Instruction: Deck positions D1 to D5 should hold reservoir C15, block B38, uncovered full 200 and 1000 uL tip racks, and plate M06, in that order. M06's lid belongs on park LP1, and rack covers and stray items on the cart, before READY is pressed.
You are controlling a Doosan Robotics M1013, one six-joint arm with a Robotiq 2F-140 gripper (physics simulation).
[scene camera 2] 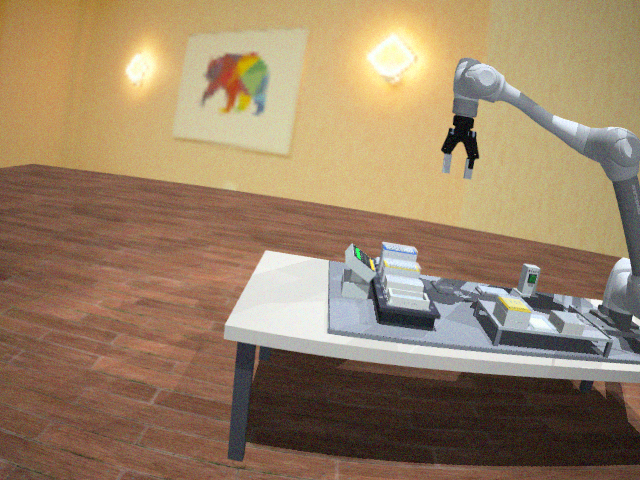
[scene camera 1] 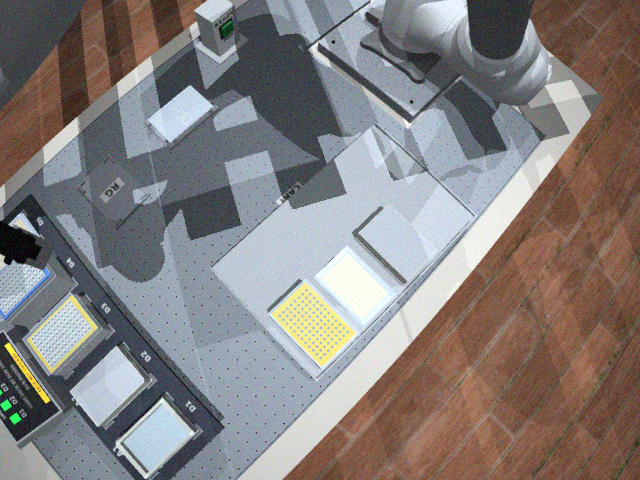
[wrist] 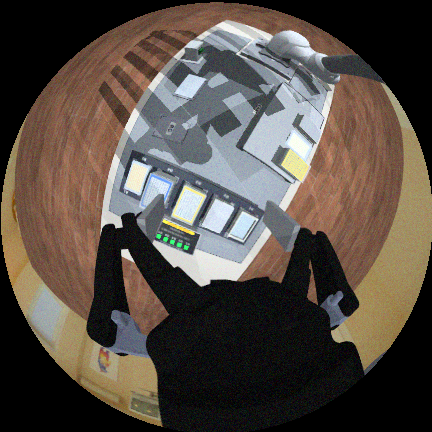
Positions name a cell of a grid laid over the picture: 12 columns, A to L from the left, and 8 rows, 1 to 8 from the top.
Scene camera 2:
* my gripper: I3
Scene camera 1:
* box with green button: E1
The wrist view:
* my gripper: G4
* cart tray: H3
